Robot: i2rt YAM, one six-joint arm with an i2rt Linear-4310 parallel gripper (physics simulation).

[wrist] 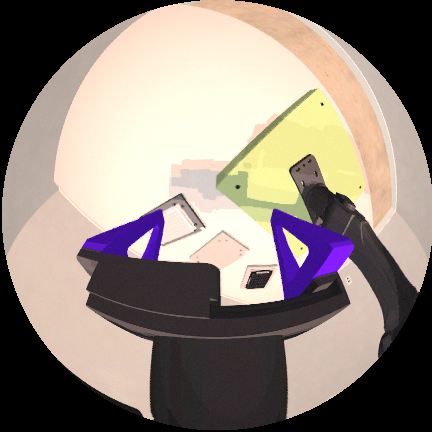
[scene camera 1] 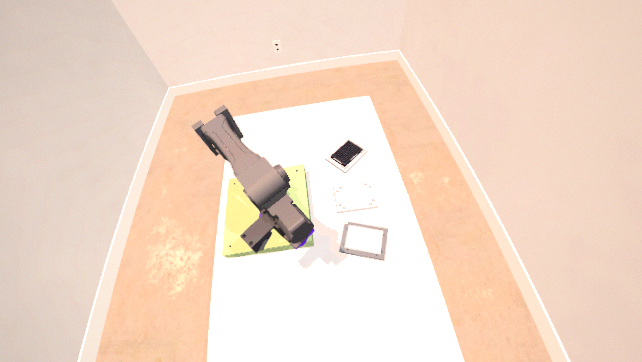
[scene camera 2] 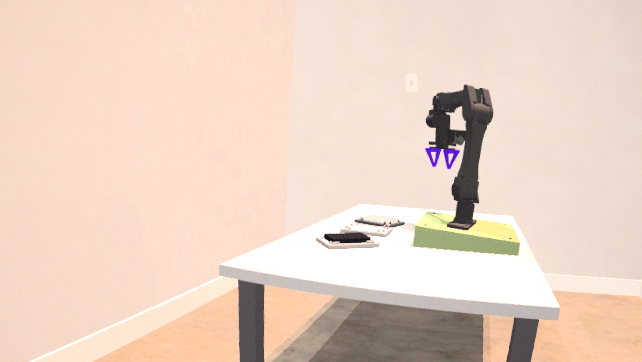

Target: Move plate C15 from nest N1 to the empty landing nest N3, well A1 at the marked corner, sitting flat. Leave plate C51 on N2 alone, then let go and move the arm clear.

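Note:
A pale plate (scene camera 1: 364, 241) (scene camera 2: 381, 219) (wrist: 177, 224) sits in a grey frame-like nest (scene camera 1: 384, 246) (wrist: 193, 212). A black plate (scene camera 1: 347, 153) (scene camera 2: 347, 237) (wrist: 259, 279) sits in a white nest (scene camera 2: 351, 245) at the other end of the row. Between them is an empty white nest (scene camera 1: 355, 198) (scene camera 2: 366, 230) (wrist: 220, 248) with small posts. No label or well A1 mark is readable, so I cannot tell which plate is C15. My gripper (scene camera 2: 441, 167) (wrist: 217, 214) is open and empty, high above the table; in scene camera 1 the arm mostly hides its purple fingers.
The arm stands on a yellow-green base block (scene camera 1: 240, 220) (scene camera 2: 465, 245) (wrist: 325, 135) beside the row of nests. The white table (scene camera 1: 320, 310) (scene camera 2: 380, 270) (wrist: 130, 125) has its edge beyond the nests. The arm's links (scene camera 1: 267, 185) (scene camera 2: 472, 160) (wrist: 370, 245) rise over the block.

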